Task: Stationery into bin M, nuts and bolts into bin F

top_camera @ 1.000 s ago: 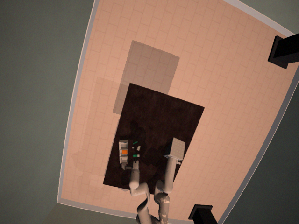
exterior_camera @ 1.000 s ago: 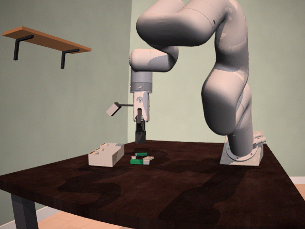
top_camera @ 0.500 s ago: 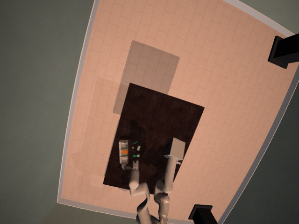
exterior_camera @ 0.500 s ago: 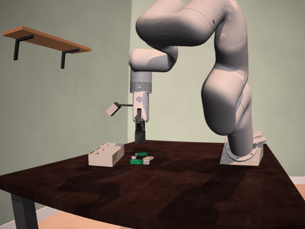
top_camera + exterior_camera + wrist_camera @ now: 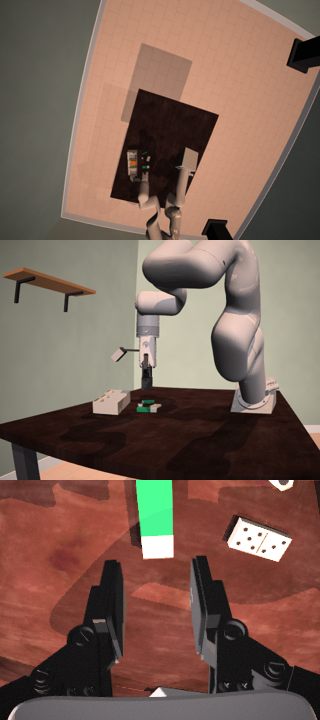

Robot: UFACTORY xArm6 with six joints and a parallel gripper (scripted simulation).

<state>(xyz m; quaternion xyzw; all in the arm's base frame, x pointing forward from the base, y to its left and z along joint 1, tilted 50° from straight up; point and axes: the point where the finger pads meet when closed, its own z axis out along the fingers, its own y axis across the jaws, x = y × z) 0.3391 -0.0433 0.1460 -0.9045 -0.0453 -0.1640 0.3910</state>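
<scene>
Now: the green block 9 cm below my hand and 1 cm behind it. Round my hand: cream domino (9 cm to the right, 9 cm below, 1 cm behind); orange block (12 cm ahead, 8 cm below, 2 cm to the right); steel nut (9 cm below, 8 cm to the right, 5 cm ahead).
</scene>
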